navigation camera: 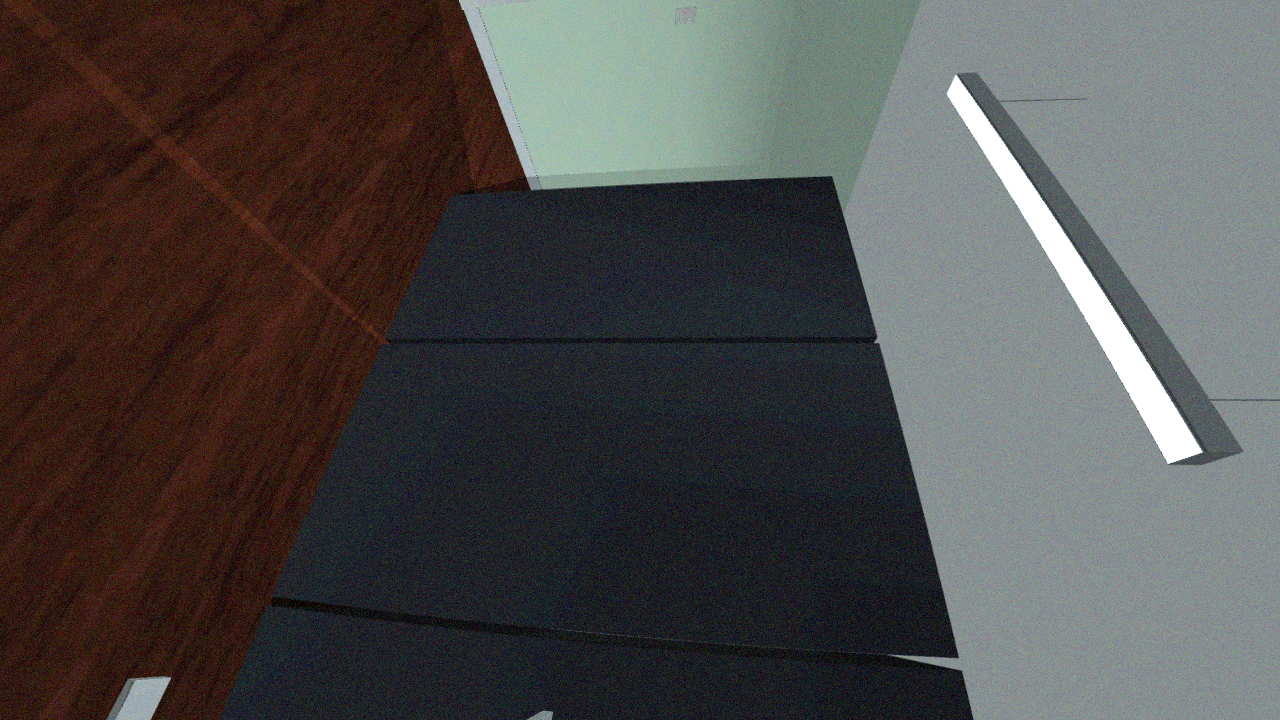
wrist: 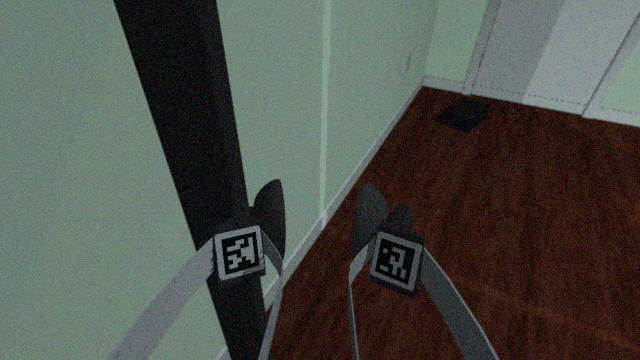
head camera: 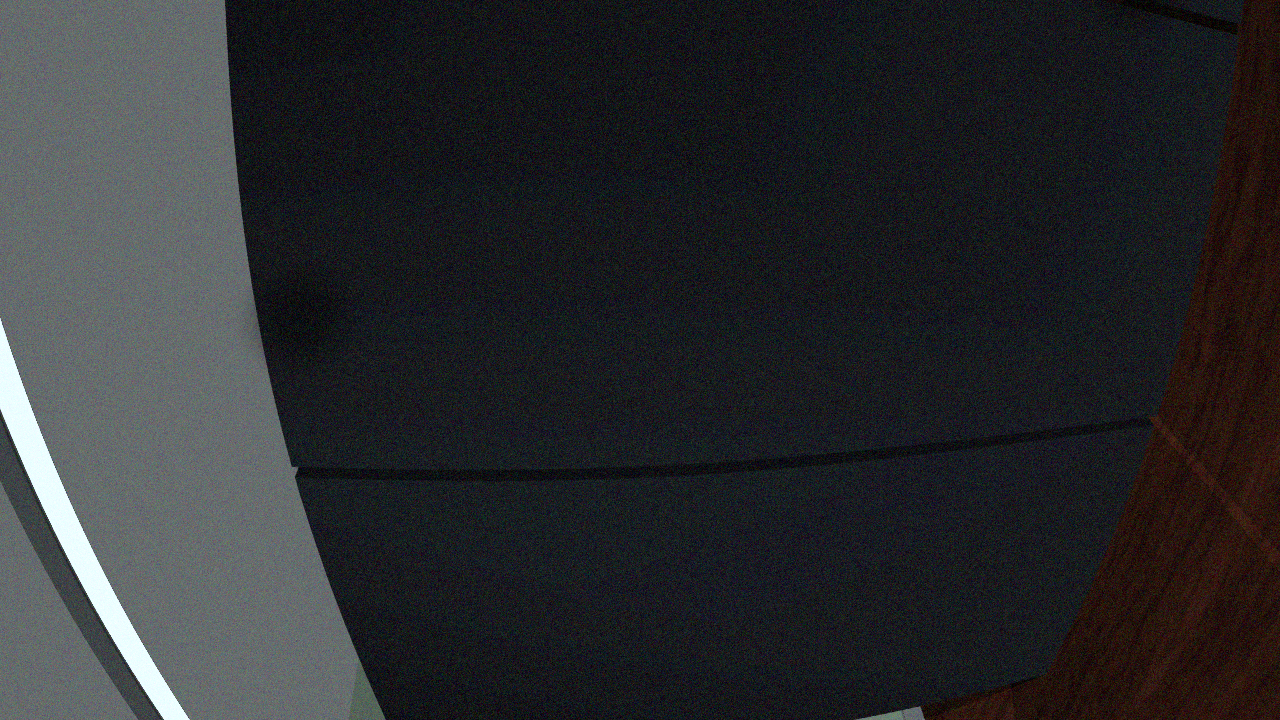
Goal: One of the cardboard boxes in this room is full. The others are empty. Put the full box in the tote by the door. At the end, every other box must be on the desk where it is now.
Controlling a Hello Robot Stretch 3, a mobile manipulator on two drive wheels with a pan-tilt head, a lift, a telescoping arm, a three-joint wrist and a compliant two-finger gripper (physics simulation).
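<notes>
My gripper [wrist: 321, 208] is open in the wrist view, with its two fingertips apart and nothing between them. It hangs beside a pale green wall, above the floor. A small black, square thing [wrist: 464, 115] lies on the floor near the far corner by the white door [wrist: 542, 50]; it is too dark to tell if it is the tote. The cardboard boxes and the desk top do not show in the head, navigation or wrist view.
Tall dark panels [head camera: 716, 268] [navigation camera: 626, 429] stand in a row with narrow gaps. A black upright post [wrist: 192, 110] stands left of the gripper. A ceiling light [navigation camera: 1074, 268] and a white bar [navigation camera: 141, 698] show in the navigation view. The floor [wrist: 500, 210] is dark red wood.
</notes>
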